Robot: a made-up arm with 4 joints. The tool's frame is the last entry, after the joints.
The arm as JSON. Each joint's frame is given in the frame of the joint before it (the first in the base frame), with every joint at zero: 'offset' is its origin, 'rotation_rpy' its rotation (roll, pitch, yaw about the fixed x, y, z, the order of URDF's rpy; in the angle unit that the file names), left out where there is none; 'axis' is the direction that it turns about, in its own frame. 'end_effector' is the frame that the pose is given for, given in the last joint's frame.
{
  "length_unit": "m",
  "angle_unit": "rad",
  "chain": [
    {
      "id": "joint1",
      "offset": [
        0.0,
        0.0,
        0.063
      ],
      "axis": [
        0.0,
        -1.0,
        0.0
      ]
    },
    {
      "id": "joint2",
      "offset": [
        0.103,
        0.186,
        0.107
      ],
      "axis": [
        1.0,
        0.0,
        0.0
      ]
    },
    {
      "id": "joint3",
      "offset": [
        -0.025,
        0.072,
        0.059
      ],
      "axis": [
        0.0,
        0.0,
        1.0
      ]
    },
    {
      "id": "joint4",
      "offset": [
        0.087,
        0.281,
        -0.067
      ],
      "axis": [
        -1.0,
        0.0,
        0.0
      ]
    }
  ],
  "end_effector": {
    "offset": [
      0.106,
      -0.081,
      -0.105
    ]
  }
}
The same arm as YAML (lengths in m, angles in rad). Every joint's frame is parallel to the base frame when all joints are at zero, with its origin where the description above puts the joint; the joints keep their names.
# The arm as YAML. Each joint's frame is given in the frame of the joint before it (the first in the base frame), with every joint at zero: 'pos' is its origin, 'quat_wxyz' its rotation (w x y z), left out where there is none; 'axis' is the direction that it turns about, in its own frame. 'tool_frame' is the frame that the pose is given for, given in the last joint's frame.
length_unit: m
angle_unit: rad
joints:
  - joint: joint1
    pos: [0.0, 0.0, 0.063]
    axis: [0.0, -1.0, 0.0]
  - joint: joint2
    pos: [0.103, 0.186, 0.107]
    axis: [1.0, 0.0, 0.0]
  - joint: joint3
    pos: [-0.025, 0.072, 0.059]
    axis: [0.0, 0.0, 1.0]
  - joint: joint4
    pos: [0.087, 0.281, -0.067]
    axis: [-1.0, 0.0, 0.0]
tool_frame:
  pos: [0.106, -0.081, -0.105]

